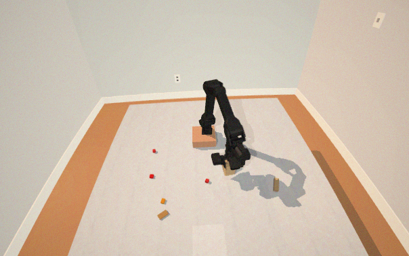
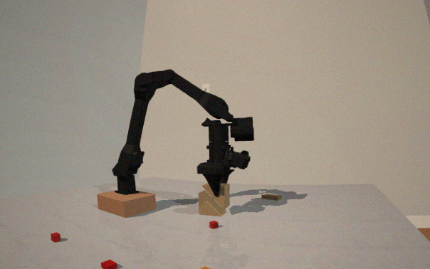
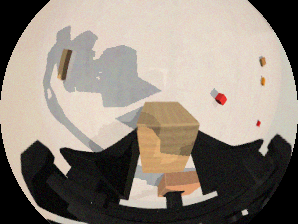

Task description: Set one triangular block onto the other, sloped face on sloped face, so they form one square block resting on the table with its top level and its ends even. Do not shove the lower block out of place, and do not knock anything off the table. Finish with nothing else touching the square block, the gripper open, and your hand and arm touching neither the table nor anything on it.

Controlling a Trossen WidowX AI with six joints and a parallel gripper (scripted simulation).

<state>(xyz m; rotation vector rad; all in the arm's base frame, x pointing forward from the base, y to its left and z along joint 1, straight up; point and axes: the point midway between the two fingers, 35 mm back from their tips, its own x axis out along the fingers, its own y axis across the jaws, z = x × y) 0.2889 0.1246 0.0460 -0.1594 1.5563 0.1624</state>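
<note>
Now: the tan triangular block 1 cm above my gripper tip. Round my gripper tip: small tan block 8 cm ahead, 24 cm to the left, 6 cm below.
</note>
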